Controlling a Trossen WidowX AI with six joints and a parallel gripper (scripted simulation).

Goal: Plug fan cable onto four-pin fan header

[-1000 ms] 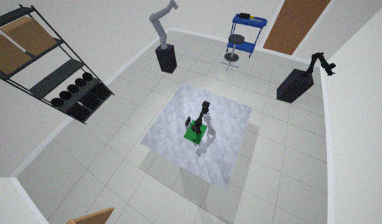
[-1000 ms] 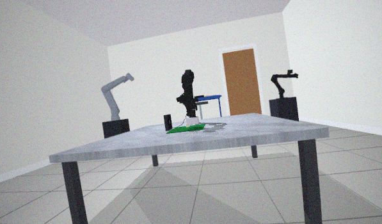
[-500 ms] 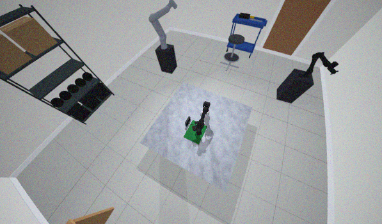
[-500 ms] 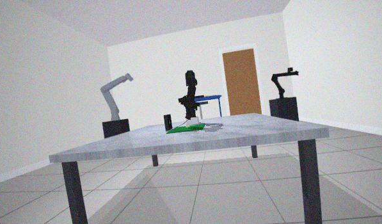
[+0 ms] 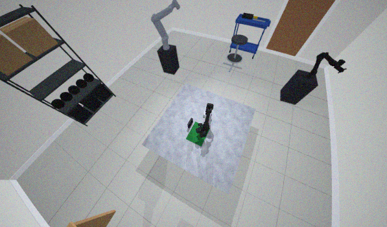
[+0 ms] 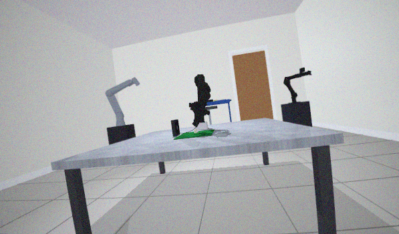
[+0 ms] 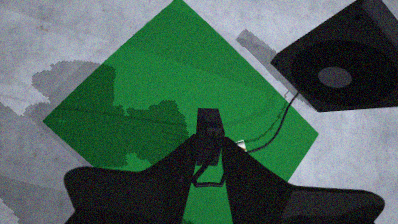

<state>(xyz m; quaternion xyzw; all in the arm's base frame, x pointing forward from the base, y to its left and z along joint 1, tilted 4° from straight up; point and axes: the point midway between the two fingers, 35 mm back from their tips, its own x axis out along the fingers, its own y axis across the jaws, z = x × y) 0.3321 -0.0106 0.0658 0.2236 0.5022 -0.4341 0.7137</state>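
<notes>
Right now my gripper tip is 10 cm above the green board and 1 cm to the left of it. Also, from my gripper tip: black fan plug (1 cm below); black fan (16 cm to the right, 9 cm behind, 3 cm below).
</notes>
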